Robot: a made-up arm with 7 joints.
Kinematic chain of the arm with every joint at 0, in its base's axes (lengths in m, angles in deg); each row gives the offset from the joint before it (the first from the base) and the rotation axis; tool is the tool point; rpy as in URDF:
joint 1: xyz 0 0 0 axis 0.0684 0.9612 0.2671
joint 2: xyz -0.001 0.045 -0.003 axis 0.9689 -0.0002 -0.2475
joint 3: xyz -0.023 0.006 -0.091 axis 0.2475 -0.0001 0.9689
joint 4: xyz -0.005 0 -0.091 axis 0.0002 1 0
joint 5: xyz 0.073 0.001 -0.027 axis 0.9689 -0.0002 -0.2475
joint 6: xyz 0.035 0 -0.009 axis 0.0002 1 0
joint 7: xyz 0.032 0 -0.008 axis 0.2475 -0.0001 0.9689
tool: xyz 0 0 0 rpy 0 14.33 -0.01
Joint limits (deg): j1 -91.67..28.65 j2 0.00..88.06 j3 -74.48..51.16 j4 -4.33..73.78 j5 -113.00..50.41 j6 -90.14..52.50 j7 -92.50..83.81
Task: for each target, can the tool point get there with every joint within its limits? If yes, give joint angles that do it. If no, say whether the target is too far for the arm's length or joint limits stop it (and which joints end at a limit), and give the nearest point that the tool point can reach.
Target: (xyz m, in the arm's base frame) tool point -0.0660 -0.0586 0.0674
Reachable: no: joint limits stop it (at a limit: joint 1, joint 2, joint 3, joint 4, joint 6) | nearest point -0.0825 -0.0799 -0.1352 | short by 0.204 m
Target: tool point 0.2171 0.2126 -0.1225
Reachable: yes | joints -44.70 69.09 -57.42 30.91 -63.40 -22.58 -58.88
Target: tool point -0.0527 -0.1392 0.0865
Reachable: no: joint limits stop it (at a limit: joint 1, joint 2, joint 4) | nearest point 0.1339 -0.1281 0.0109 | short by 0.202 m
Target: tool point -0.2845 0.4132 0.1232
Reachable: no: too far | nearest point -0.0956 0.3503 -0.0177 | short by 0.244 m
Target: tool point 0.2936 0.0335 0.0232
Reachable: yes | joints -78.05 34.70 -29.21 19.96 -42.02 -19.08 40.76
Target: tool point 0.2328 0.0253 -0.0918
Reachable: yes | joints -49.98 32.50 -29.86 3.05 36.78 -37.09 -18.74
